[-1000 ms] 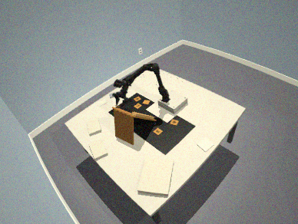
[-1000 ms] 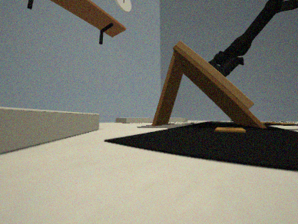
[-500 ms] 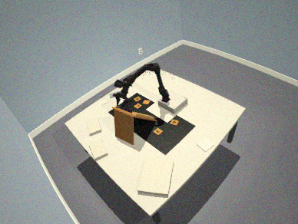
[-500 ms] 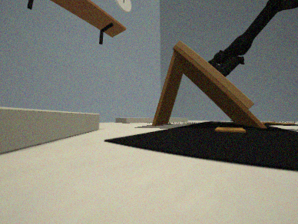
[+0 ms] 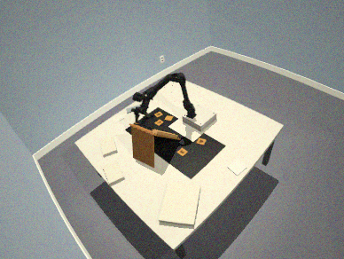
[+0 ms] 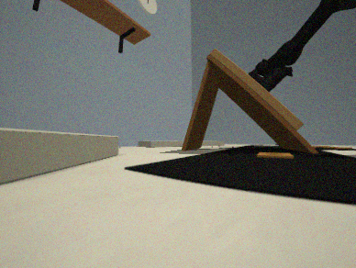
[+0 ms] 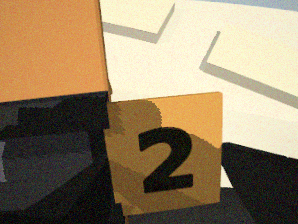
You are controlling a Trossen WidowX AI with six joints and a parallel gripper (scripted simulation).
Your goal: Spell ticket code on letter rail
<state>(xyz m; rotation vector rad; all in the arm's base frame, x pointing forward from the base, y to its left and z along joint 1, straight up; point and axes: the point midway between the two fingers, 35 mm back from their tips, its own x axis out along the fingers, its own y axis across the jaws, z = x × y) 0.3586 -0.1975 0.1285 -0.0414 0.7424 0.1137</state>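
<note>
The white ticket lies 150 mm to the left of my gripper tip, 90 mm behind it and 80 mm below it. From my gripper tip the other things lie so: grey-blue piece (380 mm to the right, 240 mm behind, 170 mm below); then black mat (190 mm to the left, 180 mm behind, 170 mm below); then letter tile (right at my gripper tip).
</note>
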